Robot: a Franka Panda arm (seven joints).
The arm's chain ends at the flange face. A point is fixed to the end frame.
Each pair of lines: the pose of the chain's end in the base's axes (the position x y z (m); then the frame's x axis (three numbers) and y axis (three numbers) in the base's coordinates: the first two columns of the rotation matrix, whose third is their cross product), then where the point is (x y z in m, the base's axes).
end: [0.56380 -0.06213 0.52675 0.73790 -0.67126 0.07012 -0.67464 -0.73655 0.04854]
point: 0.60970 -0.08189 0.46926
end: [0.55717 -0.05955 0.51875 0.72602 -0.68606 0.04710 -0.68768 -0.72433 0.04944]
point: 0.60168 -0.07930 0.46017
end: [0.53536 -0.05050 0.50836 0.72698 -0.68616 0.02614 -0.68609 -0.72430 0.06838]
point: 0.57819 -0.07021 0.44853
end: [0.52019 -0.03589 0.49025 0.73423 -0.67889 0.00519 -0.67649 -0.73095 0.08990]
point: 0.56140 -0.05527 0.42919
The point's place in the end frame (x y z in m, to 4 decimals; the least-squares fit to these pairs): 0.0431 -0.0192 0.0598
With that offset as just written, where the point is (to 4 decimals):
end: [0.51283 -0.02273 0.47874 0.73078 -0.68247 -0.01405 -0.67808 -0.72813 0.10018]
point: 0.5526 -0.0420 0.4167
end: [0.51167 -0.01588 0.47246 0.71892 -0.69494 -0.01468 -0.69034 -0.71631 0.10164]
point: 0.5511 -0.0358 0.4104
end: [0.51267 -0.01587 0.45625 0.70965 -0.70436 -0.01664 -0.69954 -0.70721 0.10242]
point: 0.5517 -0.0363 0.3941
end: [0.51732 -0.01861 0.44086 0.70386 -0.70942 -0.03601 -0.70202 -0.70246 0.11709]
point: 0.5547 -0.0391 0.3777
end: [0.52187 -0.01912 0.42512 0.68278 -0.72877 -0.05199 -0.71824 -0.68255 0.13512]
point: 0.5571 -0.0407 0.3611
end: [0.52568 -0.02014 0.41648 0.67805 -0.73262 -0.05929 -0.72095 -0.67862 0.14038]
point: 0.5602 -0.0418 0.3521
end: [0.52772 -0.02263 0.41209 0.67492 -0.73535 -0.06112 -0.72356 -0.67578 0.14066]
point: 0.5620 -0.0444 0.3477
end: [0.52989 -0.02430 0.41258 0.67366 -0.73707 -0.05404 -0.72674 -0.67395 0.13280]
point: 0.5648 -0.0461 0.3485
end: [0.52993 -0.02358 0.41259 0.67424 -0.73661 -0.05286 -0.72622 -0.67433 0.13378]
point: 0.5649 -0.0455 0.3486
